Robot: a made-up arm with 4 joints.
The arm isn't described. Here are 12 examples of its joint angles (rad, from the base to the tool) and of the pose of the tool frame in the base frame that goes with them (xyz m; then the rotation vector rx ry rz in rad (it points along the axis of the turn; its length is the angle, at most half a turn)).
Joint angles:
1: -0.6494 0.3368 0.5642 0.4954
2: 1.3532 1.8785 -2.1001 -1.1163
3: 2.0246 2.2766 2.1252 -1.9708
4: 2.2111 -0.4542 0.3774 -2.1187
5: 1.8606 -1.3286 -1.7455 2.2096
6: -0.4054 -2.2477 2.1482 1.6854
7: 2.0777 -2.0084 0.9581 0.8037
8: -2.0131 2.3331 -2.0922 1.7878
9: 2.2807 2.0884 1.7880 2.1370
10: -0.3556 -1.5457 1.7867 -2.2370
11: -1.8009 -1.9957 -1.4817 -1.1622
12: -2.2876 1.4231 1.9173 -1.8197
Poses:
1: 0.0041 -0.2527 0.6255 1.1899 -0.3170 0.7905
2: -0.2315 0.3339 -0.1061 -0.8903 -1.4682 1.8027
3: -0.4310 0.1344 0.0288 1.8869 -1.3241 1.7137
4: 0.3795 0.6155 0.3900 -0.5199 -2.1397 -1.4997
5: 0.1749 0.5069 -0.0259 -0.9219 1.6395 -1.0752
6: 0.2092 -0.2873 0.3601 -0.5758 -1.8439 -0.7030
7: 0.2908 0.7537 0.0675 -1.4727 -1.6520 0.3405
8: 0.0845 -0.0874 -0.5476 -1.5083 -1.1653 0.0924
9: 0.0535 0.4916 0.2741 1.4503 1.1244 0.5651
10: 0.1949 -0.6623 -0.1327 -1.8010 -0.9576 1.4134
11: -0.0494 -0.1183 -0.8437 -0.9470 1.8248 -0.5961
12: -0.0131 -0.3042 0.1578 1.3350 1.1893 1.8777
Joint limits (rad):
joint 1: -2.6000..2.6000
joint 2: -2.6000..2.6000
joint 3: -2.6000..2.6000
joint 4: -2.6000..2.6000
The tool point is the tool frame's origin. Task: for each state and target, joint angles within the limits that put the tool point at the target. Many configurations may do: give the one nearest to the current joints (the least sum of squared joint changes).
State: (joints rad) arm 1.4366 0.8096 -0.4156 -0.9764
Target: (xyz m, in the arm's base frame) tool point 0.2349 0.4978 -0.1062
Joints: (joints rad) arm 1.3007 0.7693 0.1514 -0.8197
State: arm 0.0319 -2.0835 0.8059 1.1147
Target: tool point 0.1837 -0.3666 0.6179
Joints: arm -0.2445 -1.9769 1.4235 1.0866
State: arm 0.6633 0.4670 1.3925 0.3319
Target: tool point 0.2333 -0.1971 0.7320
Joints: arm 0.1987 0.7717 2.3038 0.4930
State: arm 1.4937 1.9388 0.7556 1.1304
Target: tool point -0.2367 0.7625 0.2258
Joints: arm 1.9289 2.1845 0.8357 0.6396
